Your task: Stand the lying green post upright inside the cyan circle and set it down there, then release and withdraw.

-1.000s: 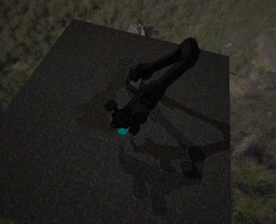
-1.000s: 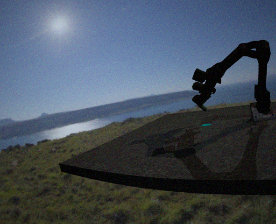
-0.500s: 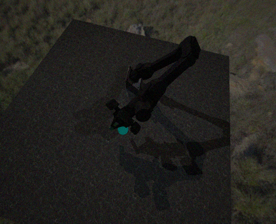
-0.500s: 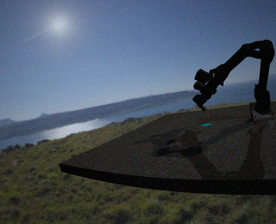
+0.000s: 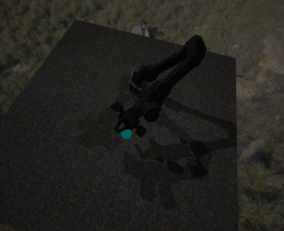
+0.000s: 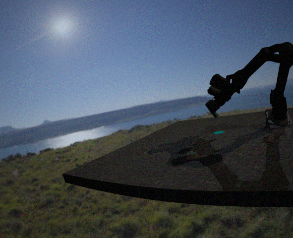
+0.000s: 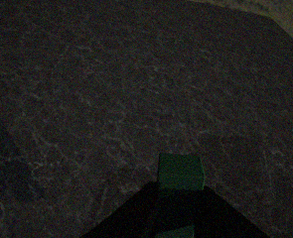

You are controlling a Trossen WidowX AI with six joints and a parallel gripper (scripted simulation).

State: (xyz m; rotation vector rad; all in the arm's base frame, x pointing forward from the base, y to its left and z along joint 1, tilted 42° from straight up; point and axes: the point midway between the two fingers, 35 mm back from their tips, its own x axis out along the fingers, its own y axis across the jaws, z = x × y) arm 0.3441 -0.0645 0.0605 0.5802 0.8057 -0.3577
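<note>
Now: the cyan circle 13 cm below my gripper tip, 3 cm to the left of it and 3 cm behind it. Round my gripper tip: green post 2 cm below, 1 cm behind.
</note>
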